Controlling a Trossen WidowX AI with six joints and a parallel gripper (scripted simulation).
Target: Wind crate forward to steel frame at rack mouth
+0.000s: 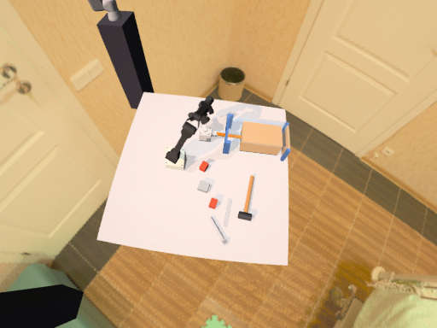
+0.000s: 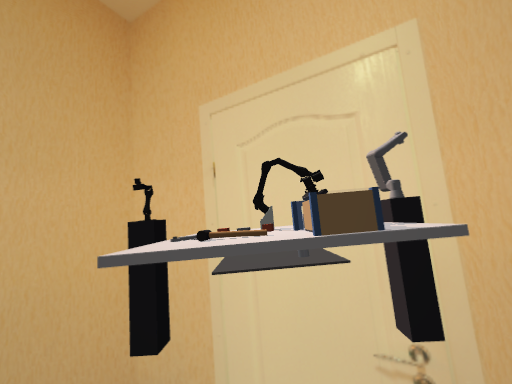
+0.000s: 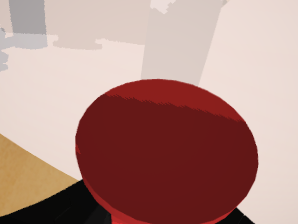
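The winch handle is 40 mm to the right of my gripper tip, 30 mm below it and 30 mm ahead of it. The rest, counted from my gripper tip: red knob: 10 mm to the right, 10 mm ahead; blue frame: 230 mm ahead, 80 mm to the right, 30 mm below; white winch: 100 mm to the right, 100 mm below, 50 mm ahead.
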